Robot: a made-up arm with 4 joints. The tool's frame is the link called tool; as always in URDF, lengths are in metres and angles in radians. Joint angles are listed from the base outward. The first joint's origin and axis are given. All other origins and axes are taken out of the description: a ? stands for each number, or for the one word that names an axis. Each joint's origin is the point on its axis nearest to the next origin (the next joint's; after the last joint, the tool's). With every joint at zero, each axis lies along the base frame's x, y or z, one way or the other. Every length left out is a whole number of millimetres.
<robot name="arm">
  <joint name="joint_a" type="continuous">
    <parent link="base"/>
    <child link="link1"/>
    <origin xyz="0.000 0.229 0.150"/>
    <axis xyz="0 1 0"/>
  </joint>
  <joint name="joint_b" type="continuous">
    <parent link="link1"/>
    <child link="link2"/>
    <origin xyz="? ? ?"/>
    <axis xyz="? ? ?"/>
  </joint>
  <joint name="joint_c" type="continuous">
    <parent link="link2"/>
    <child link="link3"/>
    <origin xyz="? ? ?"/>
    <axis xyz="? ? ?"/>
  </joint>
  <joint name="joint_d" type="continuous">
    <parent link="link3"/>
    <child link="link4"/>
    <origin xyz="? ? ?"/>
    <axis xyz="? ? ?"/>
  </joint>
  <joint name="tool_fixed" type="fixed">
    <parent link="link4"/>
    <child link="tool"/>
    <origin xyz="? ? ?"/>
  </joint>
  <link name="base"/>
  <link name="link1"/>
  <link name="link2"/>
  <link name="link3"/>
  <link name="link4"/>
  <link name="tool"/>
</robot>
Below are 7 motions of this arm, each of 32 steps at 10 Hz.
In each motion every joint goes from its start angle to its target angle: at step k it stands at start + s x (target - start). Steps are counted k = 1, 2, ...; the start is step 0. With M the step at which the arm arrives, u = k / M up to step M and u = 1 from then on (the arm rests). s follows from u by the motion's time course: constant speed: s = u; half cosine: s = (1 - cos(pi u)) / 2; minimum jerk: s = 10 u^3 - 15 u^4 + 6 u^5.
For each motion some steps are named. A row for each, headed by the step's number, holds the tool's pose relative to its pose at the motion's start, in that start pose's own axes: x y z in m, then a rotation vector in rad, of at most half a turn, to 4 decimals.
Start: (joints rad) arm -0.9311 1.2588 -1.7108 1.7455
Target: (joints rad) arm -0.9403 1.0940 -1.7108 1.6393
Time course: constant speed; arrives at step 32
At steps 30, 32:
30: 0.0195 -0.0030 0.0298 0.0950 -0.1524 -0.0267
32: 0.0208 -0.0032 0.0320 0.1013 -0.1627 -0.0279

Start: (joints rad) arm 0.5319 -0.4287 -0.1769 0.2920
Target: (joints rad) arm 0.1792 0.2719 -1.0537 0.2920
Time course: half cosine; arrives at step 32
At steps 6, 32:
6: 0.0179 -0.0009 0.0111 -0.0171 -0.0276 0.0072
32: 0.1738 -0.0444 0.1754 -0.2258 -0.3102 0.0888

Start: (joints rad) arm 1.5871 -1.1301 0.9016 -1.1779
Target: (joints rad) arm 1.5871 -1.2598 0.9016 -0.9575
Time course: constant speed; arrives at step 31
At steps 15, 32:
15: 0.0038 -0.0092 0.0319 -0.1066 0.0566 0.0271
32: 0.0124 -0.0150 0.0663 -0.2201 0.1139 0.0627

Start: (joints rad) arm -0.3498 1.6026 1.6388 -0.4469
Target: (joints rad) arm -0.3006 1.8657 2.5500 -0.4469
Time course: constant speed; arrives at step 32
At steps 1, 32:
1: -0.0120 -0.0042 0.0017 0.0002 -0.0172 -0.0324
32: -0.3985 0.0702 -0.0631 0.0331 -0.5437 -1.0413

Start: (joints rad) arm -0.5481 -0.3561 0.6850 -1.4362
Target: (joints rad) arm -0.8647 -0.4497 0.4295 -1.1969
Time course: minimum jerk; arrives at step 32
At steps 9, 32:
9: 0.0131 0.0046 0.0001 -0.0201 0.0417 0.0489
32: 0.1009 0.0562 0.0017 -0.1860 0.2563 0.3919

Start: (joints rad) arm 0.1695 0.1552 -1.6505 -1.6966
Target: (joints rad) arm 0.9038 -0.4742 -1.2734 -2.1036
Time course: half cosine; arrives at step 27
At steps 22, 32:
22: -0.0847 0.1823 -0.3478 1.0467 0.2263 -0.0438
32: -0.0960 0.2149 -0.3620 1.1401 0.2478 -0.0440

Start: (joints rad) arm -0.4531 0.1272 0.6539 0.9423
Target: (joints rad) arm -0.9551 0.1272 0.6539 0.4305
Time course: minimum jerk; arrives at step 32
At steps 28, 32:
28: -0.0046 0.1195 -0.1595 0.8460 -0.2773 -0.2291
32: -0.0037 0.1224 -0.1607 0.8596 -0.2831 -0.2319

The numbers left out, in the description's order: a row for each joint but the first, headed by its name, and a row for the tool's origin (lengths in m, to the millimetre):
joint_b: xyz 0.092 0.000 0.003, axis 0 0 -1
joint_c: xyz -0.037 0.194 0.000, axis 0 0 -1
joint_d: xyz 0.173 -0.101 0.000, axis -1 0 0
tool: xyz 0.000 -0.294 -0.102

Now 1 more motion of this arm.
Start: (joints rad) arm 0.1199 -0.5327 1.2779 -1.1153
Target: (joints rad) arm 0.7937 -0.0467 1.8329 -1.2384
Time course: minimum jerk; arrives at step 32
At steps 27, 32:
27: -0.2606 0.0639 0.1311 -0.5374 -0.8097 -0.5697
32: -0.2670 0.0692 0.1332 -0.5595 -0.8367 -0.5754

